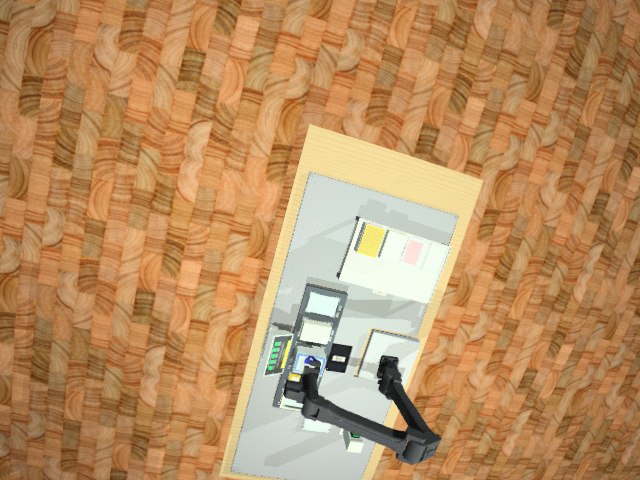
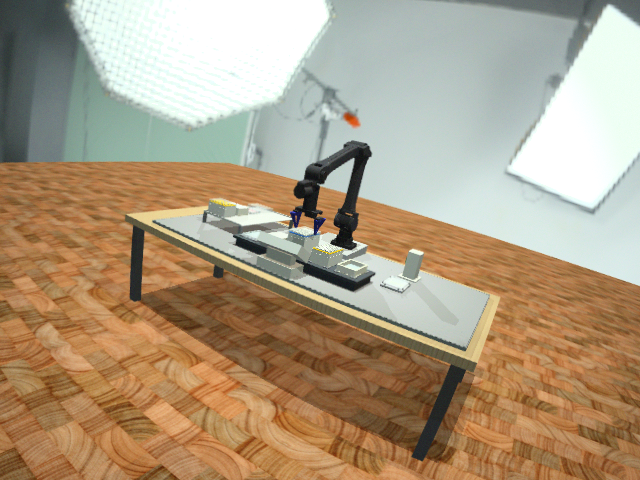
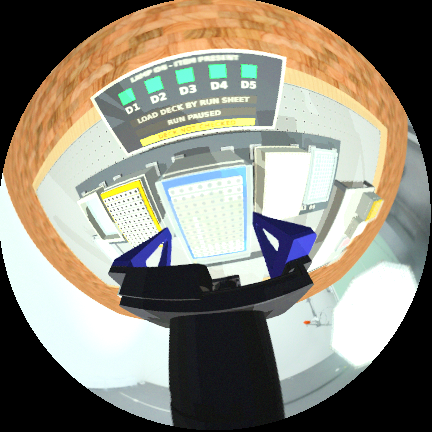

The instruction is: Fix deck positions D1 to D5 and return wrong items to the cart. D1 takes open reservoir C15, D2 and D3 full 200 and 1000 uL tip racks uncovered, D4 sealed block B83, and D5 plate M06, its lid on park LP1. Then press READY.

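Frame: origin at the arm's base, x ahead, y left, z up, level; centimetres.
Where they show: gripper, fingertip midpoint: (image 1: 308,365) (image 2: 305,231) (image 3: 209,223); arm's base at its link origin: (image 1: 387,366) (image 2: 343,245) (image 3: 224,281).
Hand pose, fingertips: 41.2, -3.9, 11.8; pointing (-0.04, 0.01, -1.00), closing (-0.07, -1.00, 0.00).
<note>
Each offset is from my fingertips to the top centre of the thing, as dx, dy, dz. "spot": to the spot under its first point.
My gripper (image 1: 311,361) (image 2: 306,230) (image 3: 209,223) is open and empty, its blue fingers above and at either side of the blue-edged tip rack {-0.5, -0.3, +0.4} (image 2: 305,237) (image 3: 207,215) at D3. The yellow-edged tip rack {+0.5, +12.1, -3.5} (image 1: 294,377) (image 2: 327,255) (image 3: 131,212) stands at D2 with dark dots across its top. An open, pale reservoir {+1.6, +24.5, -6.8} (image 2: 352,267) (image 3: 102,217) is at D1. A plain white-topped block {-1.5, -12.6, -5.2} (image 1: 316,331) (image 3: 284,182) is at D4. A pale plate {-2.7, -25.0, -8.5} (image 1: 323,303) (image 3: 321,175) lies at D5. Item codes are unreadable.
The cart {-31.3, -49.2, -8.1} (image 1: 385,279) (image 2: 258,221) holds a yellow rack {-16.1, -57.9, -1.6} (image 1: 371,240) (image 2: 222,206), a pink-topped item {-37.5, -55.2, -7.0} (image 1: 413,251) and pale items. The status panel {spot: +13.4, -2.0, -3.1} (image 1: 278,354) (image 3: 190,100) has five green lamps. A white post {-31.3, +43.5, -1.7} (image 2: 412,264) and flat white piece {-13.2, +41.2, -12.9} (image 1: 315,424) (image 2: 395,283) are beyond D1.
</note>
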